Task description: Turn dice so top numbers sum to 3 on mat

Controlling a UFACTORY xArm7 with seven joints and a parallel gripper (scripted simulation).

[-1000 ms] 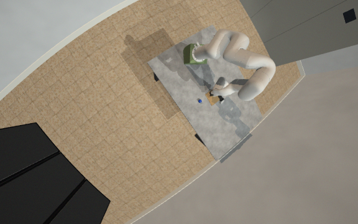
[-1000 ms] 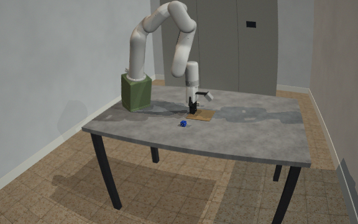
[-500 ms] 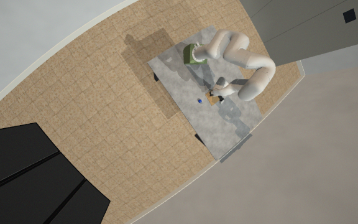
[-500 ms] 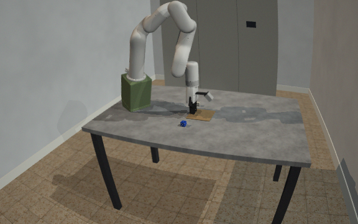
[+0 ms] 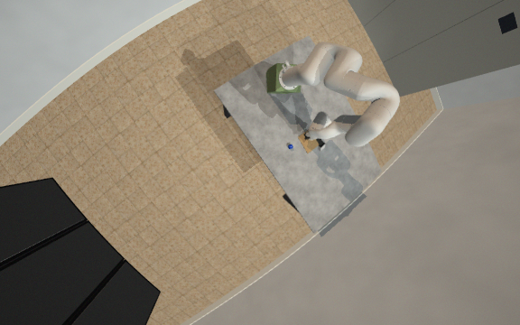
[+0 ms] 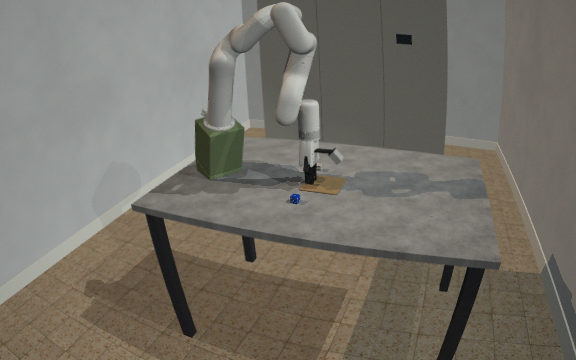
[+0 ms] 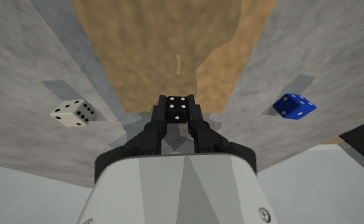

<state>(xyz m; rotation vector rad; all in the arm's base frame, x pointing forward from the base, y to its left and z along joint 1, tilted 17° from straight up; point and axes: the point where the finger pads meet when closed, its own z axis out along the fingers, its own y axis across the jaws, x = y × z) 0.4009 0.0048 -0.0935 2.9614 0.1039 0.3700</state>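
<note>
Now: hand 10 mm above the black die. The rest, counted from my hand: tan mat 50 mm ahead, 20 mm below; white die 10 mm behind, 130 mm to the left, 10 mm below; blue die 160 mm to the right, 10 mm below.
</note>
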